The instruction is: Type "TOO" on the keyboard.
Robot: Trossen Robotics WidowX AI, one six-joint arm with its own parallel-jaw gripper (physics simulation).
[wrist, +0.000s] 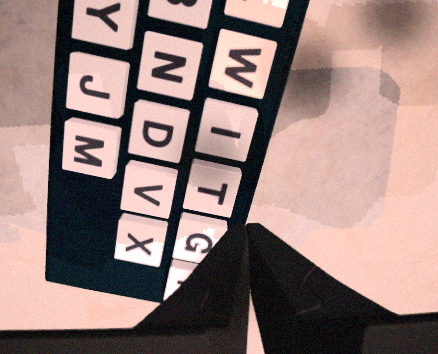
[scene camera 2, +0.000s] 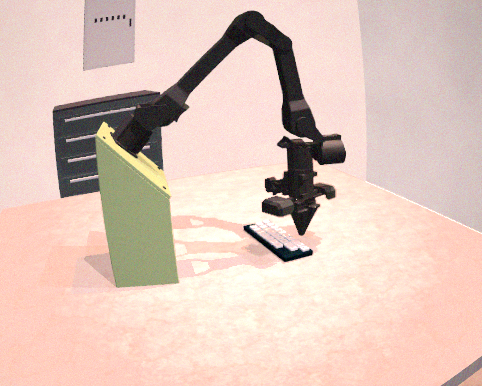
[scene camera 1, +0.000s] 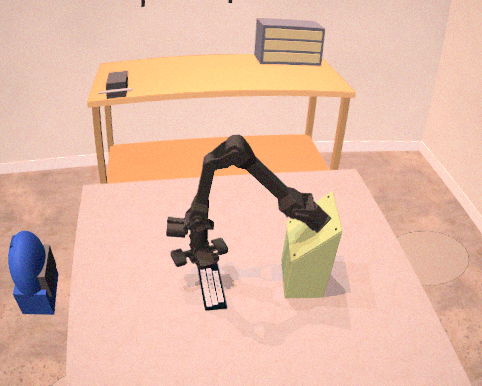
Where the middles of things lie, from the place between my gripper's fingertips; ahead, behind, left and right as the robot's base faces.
My hand is 2 cm above the T key (wrist: 212, 188), 1 cm to the right of it and 1 cm past it. From my hand the other things lie so: V key (wrist: 148, 189) (3 cm behind, 2 cm below, 1 cm to the left); then I key (wrist: 226, 129) (3 cm to the left, 2 cm below); then G key (wrist: 196, 235) (2 cm below, 2 cm behind, 1 cm to the right).
